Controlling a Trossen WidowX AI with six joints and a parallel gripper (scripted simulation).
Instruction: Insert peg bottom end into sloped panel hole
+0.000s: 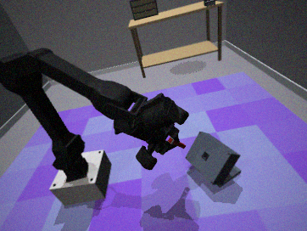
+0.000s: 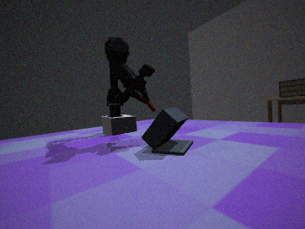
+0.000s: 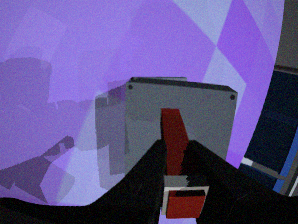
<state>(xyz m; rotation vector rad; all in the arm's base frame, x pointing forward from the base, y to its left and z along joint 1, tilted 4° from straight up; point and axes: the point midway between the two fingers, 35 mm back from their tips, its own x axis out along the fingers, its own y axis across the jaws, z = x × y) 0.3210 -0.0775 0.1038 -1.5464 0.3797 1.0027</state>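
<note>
The sloped grey panel is 100 mm ahead of my gripper tip, 80 mm below it and 20 mm to the right of it. Also, from my gripper tip: red peg: 10 mm behind, 10 mm above; grey foot plate: 150 mm below, 120 mm ahead, 10 mm to the right.
</note>
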